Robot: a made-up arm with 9 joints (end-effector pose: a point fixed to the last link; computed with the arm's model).
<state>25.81 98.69 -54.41 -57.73 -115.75 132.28 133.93 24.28 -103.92</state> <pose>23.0 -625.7 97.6 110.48 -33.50 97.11</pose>
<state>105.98 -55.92 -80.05 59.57 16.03 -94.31 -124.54 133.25 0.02</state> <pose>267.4 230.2 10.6 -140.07 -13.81 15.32</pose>
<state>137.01 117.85 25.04 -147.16 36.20 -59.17 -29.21 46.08 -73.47</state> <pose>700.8 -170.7 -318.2 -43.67 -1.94 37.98</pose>
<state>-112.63 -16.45 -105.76 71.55 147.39 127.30 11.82 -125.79 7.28</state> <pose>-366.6 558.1 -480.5 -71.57 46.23 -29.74</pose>
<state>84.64 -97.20 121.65 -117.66 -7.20 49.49 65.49 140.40 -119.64</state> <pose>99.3 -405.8 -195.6 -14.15 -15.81 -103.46</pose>
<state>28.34 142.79 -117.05 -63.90 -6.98 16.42 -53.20 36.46 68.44</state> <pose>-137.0 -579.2 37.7 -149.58 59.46 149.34</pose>
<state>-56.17 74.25 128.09 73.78 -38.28 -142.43 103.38 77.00 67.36</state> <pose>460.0 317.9 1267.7 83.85 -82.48 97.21</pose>
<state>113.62 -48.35 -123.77 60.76 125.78 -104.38 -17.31 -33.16 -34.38</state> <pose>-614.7 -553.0 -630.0 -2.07 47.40 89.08</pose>
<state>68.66 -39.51 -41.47 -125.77 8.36 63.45 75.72 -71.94 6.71</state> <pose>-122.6 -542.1 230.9 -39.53 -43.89 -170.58</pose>
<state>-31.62 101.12 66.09 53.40 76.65 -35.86 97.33 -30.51 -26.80</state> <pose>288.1 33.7 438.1 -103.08 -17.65 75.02</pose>
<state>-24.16 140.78 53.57 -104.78 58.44 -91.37 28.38 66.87 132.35</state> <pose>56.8 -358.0 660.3 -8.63 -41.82 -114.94</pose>
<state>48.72 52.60 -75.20 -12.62 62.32 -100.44 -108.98 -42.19 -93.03</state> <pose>65.5 -1269.2 492.4 75.92 -70.24 139.97</pose>
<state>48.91 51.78 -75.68 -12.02 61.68 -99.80 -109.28 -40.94 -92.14</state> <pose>44.6 -1261.4 493.8 78.20 -69.69 137.07</pose>
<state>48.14 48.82 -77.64 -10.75 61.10 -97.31 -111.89 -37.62 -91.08</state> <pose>-32.5 -1230.4 509.2 81.44 -66.88 131.29</pose>
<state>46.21 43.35 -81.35 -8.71 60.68 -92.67 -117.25 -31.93 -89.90</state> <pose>-164.6 -1159.5 526.3 84.12 -62.13 123.56</pose>
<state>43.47 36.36 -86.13 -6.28 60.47 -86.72 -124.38 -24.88 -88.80</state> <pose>-305.6 -1049.3 524.9 85.26 -57.60 115.78</pose>
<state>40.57 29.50 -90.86 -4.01 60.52 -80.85 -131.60 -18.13 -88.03</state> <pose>-408.9 -930.2 503.6 84.94 -55.02 109.87</pose>
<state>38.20 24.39 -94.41 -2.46 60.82 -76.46 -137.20 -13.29 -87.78</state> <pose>-463.0 -841.1 481.1 83.90 -54.20 106.88</pose>
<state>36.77 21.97 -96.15 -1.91 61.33 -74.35 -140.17 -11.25 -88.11</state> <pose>-482.8 -800.9 472.2 82.79 -53.94 106.51</pose>
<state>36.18 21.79 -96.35 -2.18 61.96 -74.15 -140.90 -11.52 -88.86</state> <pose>-485.2 -799.6 477.2 81.90 -53.57 107.58</pose>
